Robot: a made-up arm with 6 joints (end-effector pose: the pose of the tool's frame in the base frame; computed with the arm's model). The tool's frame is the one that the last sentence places.
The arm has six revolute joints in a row. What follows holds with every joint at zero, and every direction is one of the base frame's.
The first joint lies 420 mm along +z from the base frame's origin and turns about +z.
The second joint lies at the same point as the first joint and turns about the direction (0, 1, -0.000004).
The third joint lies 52 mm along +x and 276 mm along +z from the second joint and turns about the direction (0, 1, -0.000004).
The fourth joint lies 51 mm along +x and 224 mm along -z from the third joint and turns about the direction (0, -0.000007, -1).
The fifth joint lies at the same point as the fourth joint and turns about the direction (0, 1, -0.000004).
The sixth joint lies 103 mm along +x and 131 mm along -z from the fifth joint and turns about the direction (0, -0.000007, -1).
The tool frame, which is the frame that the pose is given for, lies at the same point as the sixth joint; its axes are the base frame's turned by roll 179.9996, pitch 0 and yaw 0 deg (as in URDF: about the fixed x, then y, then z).
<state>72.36 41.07 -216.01 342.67 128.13 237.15</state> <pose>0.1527 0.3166 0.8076 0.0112 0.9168 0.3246 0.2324</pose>
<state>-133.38 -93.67 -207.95 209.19 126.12 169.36</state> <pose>0.1962 0.3259 0.1664 0.3937 -0.7005 -0.0729 0.5907</pose>
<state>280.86 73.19 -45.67 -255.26 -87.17 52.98</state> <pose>-0.0849 -0.2554 0.3293 -0.1756 -0.6575 0.1449 0.7182</pose>
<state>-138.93 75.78 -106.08 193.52 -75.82 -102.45</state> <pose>-0.1842 -0.2077 0.2536 0.3538 0.8476 0.2824 0.2770</pose>
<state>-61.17 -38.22 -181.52 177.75 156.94 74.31</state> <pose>-0.1750 0.3298 0.6537 0.9219 0.3592 0.0268 0.1429</pose>
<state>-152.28 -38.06 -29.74 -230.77 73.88 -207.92</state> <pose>-0.1827 -0.1811 0.6378 0.5170 -0.0625 0.0212 0.8534</pose>
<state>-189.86 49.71 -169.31 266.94 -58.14 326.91</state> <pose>-0.4245 -0.0941 0.6971 0.6138 0.1123 -0.5969 0.5043</pose>
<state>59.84 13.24 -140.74 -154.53 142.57 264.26</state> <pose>0.1298 0.0852 0.9440 0.7207 0.0676 -0.2399 0.6468</pose>
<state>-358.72 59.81 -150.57 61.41 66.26 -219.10</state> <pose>0.6338 0.0831 0.5322 -0.1945 0.8237 0.4143 0.3348</pose>
